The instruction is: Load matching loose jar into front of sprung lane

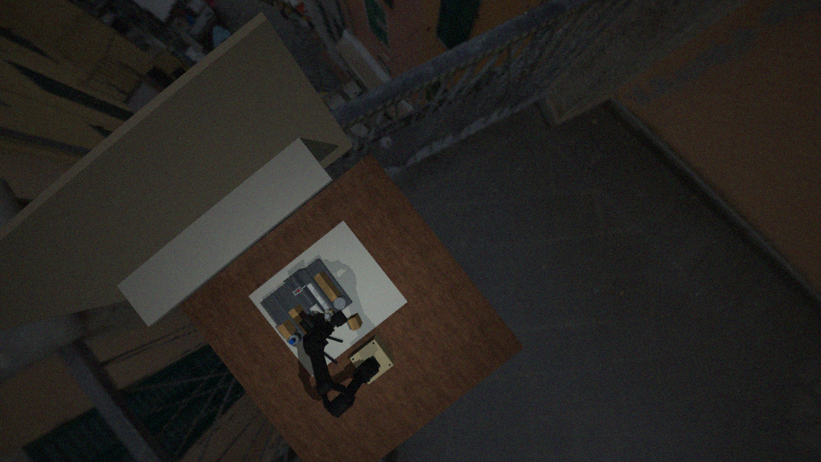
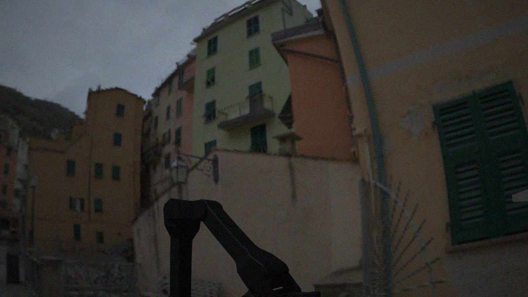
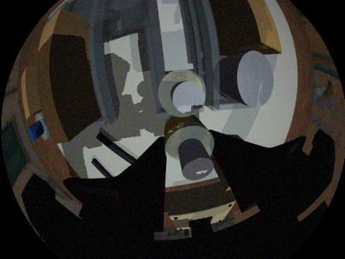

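Now: the grey cylinder 80 mm to the right of my gripper tip, 50 mm ahead of it and 20 mm below it. Also, from my gripper tip: pusher plate 150 mm ahead, 30 mm to the left; tan box 80 mm to the right, 70 mm behind, 20 mm below; grey rack 190 mm ahead, 30 mm below, 20 mm to the left.
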